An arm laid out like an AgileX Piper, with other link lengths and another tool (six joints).
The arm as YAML. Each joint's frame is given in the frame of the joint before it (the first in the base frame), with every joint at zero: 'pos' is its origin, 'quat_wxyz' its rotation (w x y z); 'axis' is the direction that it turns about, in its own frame. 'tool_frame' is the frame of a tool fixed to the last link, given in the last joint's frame.
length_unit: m
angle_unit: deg
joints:
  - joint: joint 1
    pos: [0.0, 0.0, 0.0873]
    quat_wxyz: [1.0, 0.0, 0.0, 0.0]
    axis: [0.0, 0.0, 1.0]
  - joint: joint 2
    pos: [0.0, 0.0, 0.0]
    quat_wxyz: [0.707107, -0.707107, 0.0, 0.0]
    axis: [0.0, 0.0, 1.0]
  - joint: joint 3
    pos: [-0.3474, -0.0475, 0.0]
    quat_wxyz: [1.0, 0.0, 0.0, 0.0]
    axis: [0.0, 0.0, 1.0]
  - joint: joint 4
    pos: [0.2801, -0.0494, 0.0]
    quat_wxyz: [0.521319, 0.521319, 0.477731, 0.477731]
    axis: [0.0, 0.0, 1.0]
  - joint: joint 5
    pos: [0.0, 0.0, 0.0]
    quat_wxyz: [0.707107, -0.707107, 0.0, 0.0]
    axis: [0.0, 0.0, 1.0]
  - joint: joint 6
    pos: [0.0, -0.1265, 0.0]
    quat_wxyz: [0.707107, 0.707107, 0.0, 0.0]
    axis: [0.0, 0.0, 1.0]
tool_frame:
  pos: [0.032, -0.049, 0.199]
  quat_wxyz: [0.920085, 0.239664, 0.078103, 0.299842]
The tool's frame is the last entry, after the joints.
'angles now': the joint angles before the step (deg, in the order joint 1, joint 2, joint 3, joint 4, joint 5, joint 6). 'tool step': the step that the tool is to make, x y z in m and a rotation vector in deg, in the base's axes. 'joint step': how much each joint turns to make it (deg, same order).
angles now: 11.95, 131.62, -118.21, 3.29, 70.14, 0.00
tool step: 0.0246, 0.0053, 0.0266, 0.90, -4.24, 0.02
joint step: 0.01, 0.01, -4.70, 0.00, 0.35, 0.01
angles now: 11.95, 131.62, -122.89, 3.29, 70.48, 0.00
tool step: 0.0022, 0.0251, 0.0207, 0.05, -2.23, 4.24
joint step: 2.28, -1.56, -0.62, 0.14, 0.12, -2.05
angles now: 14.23, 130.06, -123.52, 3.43, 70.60, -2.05
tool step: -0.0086, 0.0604, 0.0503, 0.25, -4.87, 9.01
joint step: 5.75, -4.52, -0.10, 0.00, 0.10, -3.47
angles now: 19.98, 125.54, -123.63, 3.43, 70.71, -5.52
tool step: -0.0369, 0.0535, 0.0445, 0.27, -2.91, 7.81
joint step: 6.11, -6.53, 3.86, -0.14, -0.01, -1.87
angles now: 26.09, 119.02, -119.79, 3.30, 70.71, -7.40
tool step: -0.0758, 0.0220, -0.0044, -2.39, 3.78, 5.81
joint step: 5.70, -7.46, 11.83, -0.21, 0.10, -0.13
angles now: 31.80, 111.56, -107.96, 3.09, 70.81, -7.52
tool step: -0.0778, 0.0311, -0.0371, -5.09, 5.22, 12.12
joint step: 7.87, -2.62, 9.94, 0.21, 0.12, -4.46
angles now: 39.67, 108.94, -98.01, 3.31, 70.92, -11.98
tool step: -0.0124, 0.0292, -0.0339, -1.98, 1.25, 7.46
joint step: 3.50, 3.58, 0.86, 0.23, -1.96, -4.20
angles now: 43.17, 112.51, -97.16, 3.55, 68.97, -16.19
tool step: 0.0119, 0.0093, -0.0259, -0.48, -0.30, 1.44
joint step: 0.09, 3.20, 0.01, -0.25, -3.02, -1.51
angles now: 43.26, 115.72, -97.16, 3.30, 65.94, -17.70
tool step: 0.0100, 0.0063, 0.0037, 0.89, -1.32, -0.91
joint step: -0.01, 0.54, -1.37, -0.45, -0.80, 0.98
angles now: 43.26, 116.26, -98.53, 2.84, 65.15, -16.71
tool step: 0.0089, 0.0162, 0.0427, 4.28, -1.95, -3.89
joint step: -0.01, -1.35, -5.64, 0.77, 2.43, 4.02
